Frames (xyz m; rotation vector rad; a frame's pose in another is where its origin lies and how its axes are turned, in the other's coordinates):
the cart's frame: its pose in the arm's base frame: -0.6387 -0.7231 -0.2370 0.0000 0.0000 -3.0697
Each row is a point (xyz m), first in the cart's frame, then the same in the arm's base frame.
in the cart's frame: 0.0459 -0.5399 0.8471
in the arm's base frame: -0.7233 -0.1879 0.6101
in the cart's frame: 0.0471 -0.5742 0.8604
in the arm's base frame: -0.7269 -0.1538 0.6234
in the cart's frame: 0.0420 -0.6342 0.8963
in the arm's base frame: -0.7261 -0.0936 0.6593
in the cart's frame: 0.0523 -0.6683 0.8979
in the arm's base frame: -0.7389 -0.0603 0.6609
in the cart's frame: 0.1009 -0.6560 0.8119
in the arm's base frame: -0.7865 -0.0760 0.5749
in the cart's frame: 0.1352 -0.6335 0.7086
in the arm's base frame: -0.8191 -0.1009 0.4716
